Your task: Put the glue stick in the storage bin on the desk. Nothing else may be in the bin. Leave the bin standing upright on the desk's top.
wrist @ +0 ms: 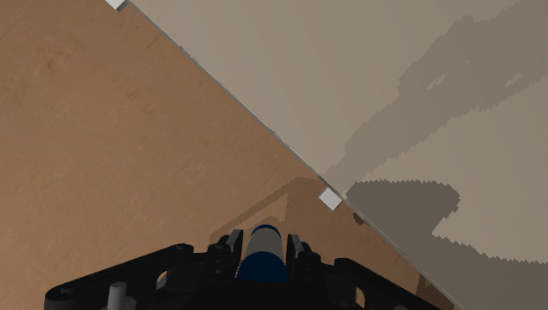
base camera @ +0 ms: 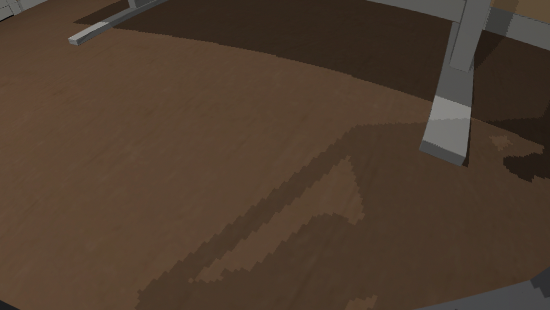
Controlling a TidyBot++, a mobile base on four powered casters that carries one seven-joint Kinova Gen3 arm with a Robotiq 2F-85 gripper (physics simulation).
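Frame: origin at the arm's base, x right, y ahead, z up, level; centimetres.
Seen in the pictures: gripper, between the fingertips: (wrist: 264,245).
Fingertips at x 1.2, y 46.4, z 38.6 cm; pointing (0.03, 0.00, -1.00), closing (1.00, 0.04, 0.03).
Observation:
Pixels of each thing's top centre, then the offset from my fingertips to it. "*": a spot on its surface instead. Level surfaces: height alone.
- glue stick, a spot on its surface: (wrist: 265,246) * dx -0.1, dy +0.7, dz +2.3 cm
- pale grey desk top, height of its surface: dz -6.2 cm
- foot's white end, a spot on its surface: (wrist: 330,198) * dx +28.5, dy -3.4, dz -75.7 cm
- floor, height of its surface: dz -78.2 cm
My gripper (wrist: 264,245) is shut on the glue stick (wrist: 265,246), a pale cylinder with dark blue ends, at the bottom middle of the wrist view. The glue stick is held above the floor, just outside the edge of a pale grey desk top (wrist: 300,90) that fills the upper right of the wrist view. The arm's shadow falls across the desk top. The storage bin does not show in either view. The gripper does not show in the base camera view.
The desk's white legs have long feet, one at the right (base camera: 447,120) and one at the upper left (base camera: 92,32) of the base camera view. A foot's white end (wrist: 330,198) sticks out past the desk edge in the wrist view. The floor (base camera: 175,150) (wrist: 125,125) is brown.

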